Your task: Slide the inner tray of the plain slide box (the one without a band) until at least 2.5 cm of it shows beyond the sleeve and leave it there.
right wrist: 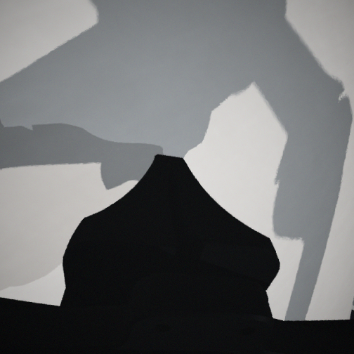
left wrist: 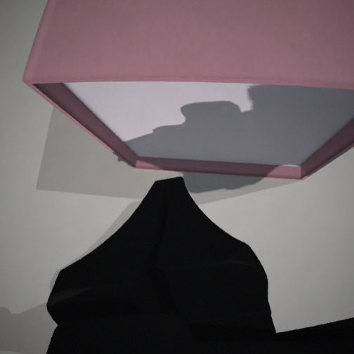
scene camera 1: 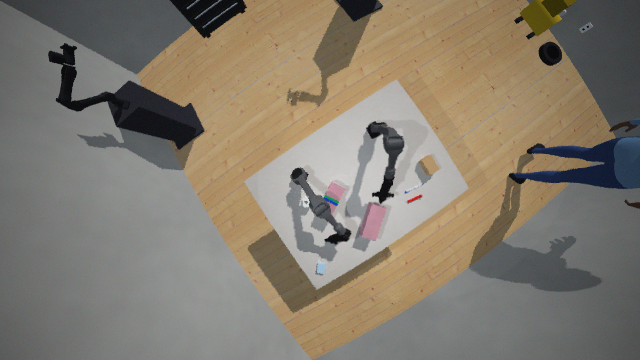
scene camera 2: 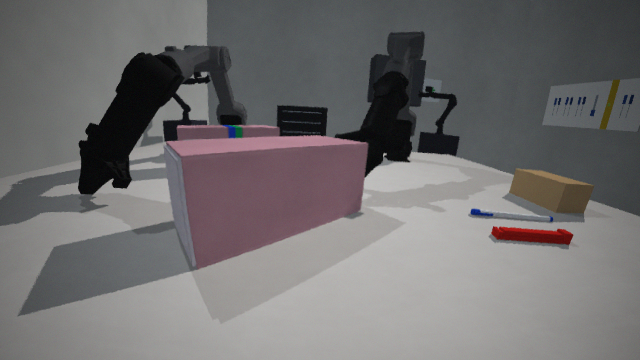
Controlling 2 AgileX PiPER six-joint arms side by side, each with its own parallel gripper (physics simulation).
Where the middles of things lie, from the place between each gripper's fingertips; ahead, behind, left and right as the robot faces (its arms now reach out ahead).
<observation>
Now: left hand 240 mm to the right of the red bar (scene camera 2: 561, 236), 120 mm short of it and 30 mm above it. From my left hand the other things lie so: tan block (scene camera 2: 559, 194) (450 mm to the left, 40 mm behind).
My right hand is 6 cm short of the red bar and 69 cm to the right of it. Also, from my right hand: tan block (10 cm behind, 90 cm to the left, 2 cm above).
</observation>
